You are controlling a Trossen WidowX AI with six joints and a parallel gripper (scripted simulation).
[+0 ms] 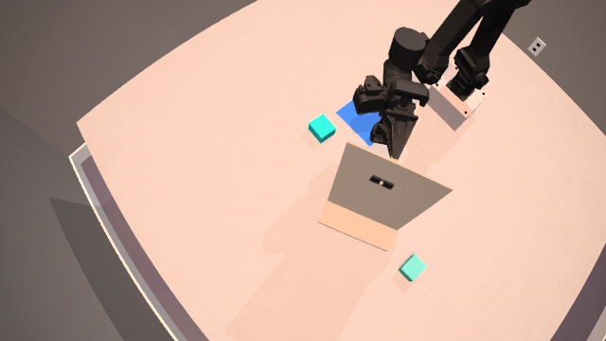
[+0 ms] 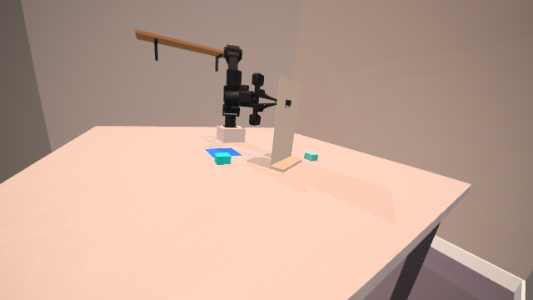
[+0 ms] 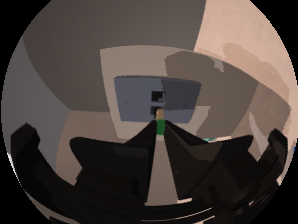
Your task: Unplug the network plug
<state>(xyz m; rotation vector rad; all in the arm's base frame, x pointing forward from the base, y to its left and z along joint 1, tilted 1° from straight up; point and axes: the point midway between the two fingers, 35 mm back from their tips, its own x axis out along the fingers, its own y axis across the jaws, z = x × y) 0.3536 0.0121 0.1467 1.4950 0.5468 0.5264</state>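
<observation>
Right now my gripper tip is 230 mm above the blue marked square, 160 mm past it and 150 mm to the left of it. From my gripper tip the other things lie so: upright panel: 90 mm below, 50 mm ahead, 20 mm to the left; then cyan block: 210 mm below, 190 mm to the right, 30 mm behind; then pale teal block: 210 mm below, 180 mm to the left, 40 mm ahead.
</observation>
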